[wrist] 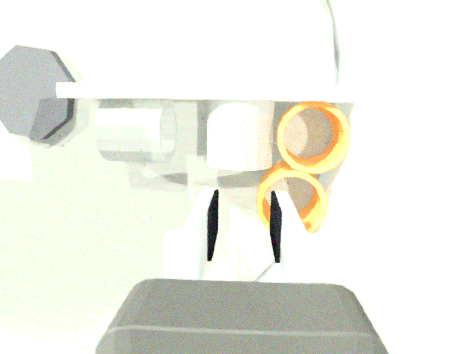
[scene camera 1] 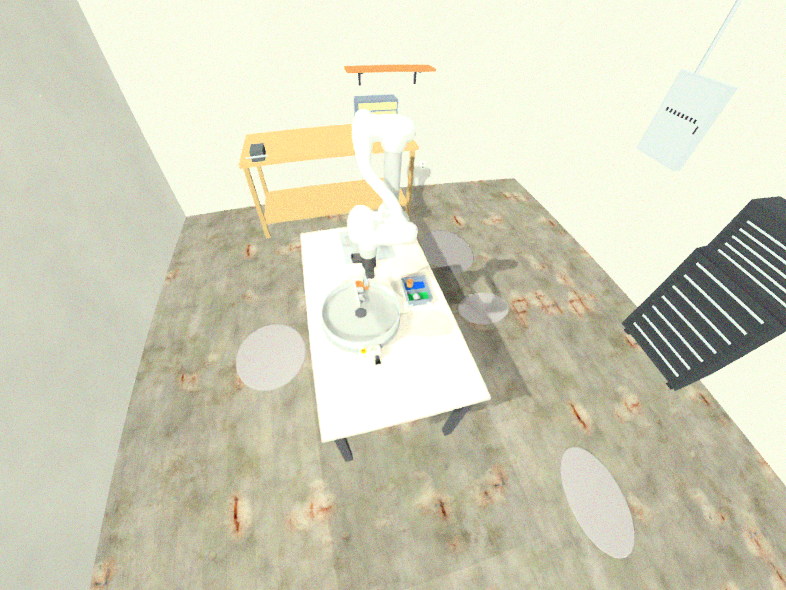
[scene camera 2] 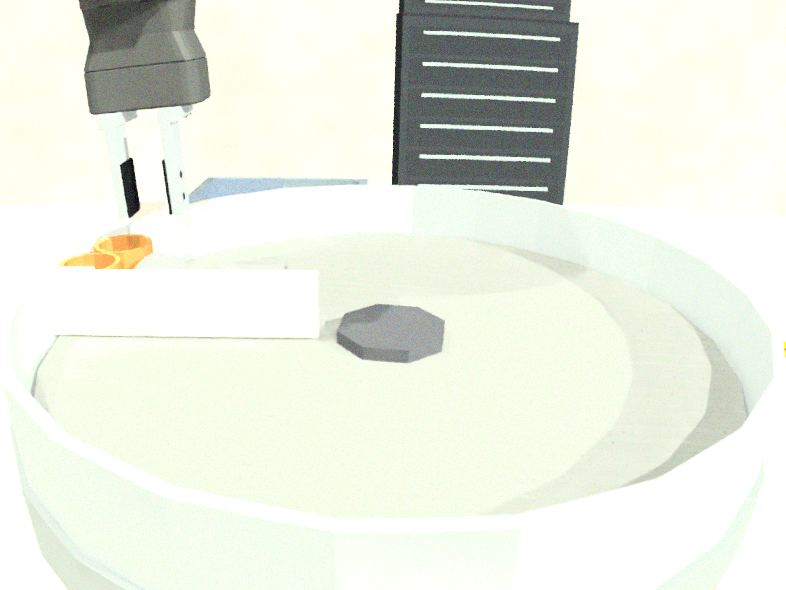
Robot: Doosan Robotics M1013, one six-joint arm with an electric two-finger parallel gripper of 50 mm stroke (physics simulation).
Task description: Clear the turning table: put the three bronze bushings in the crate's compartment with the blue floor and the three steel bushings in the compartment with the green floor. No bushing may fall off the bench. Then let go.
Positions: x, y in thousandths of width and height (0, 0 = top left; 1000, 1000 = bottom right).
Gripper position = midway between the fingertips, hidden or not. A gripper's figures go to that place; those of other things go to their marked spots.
Labels:
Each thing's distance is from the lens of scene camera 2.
my gripper (scene camera 2: 197, 360): 46 cm
turning table (scene camera 2: 566, 648): 36 cm
crate (scene camera 2: 272, 318): 82 cm
The marked spots on the turning table and the crate are 51 cm apart.

